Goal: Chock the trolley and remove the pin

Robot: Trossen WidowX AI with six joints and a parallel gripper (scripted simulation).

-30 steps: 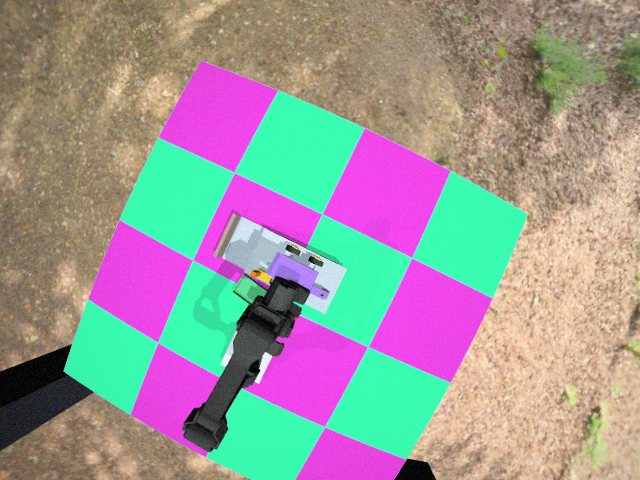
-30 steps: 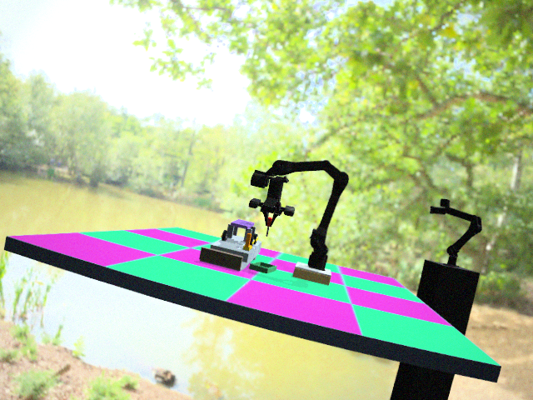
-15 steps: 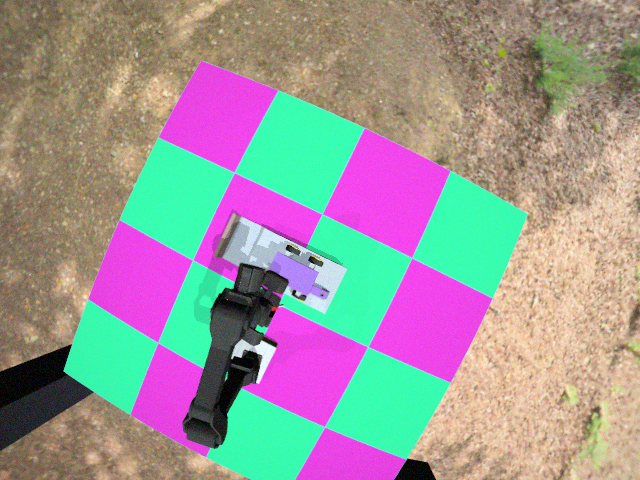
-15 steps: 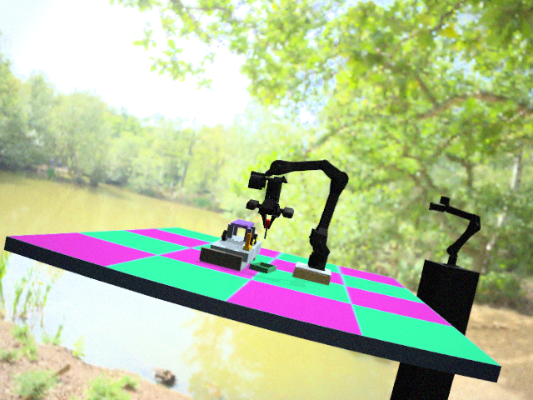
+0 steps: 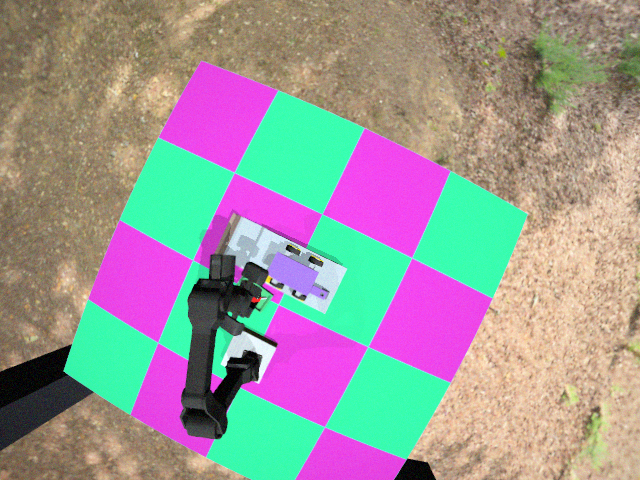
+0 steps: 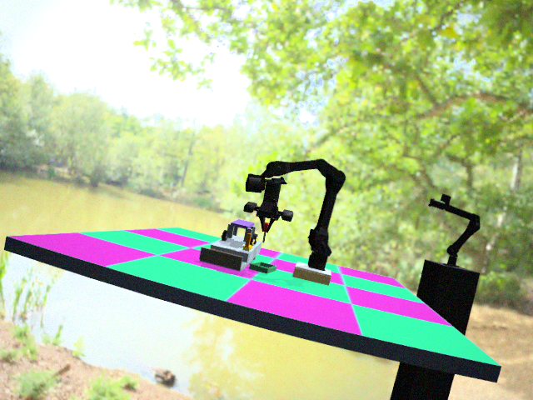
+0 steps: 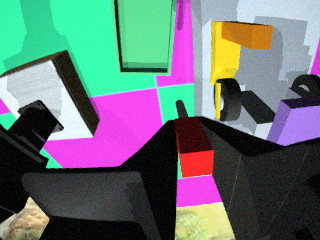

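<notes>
The green tray lies 2 cm behind my gripper tip, 4 cm to the left of it and 15 cm below it. Round my gripper tip: red-headed stop pin right at my gripper tip; yellow chock 5 cm ahead, 1 cm to the left, 6 cm below; purple-topped trolley 9 cm ahead, 8 cm to the right, 3 cm below.
</notes>
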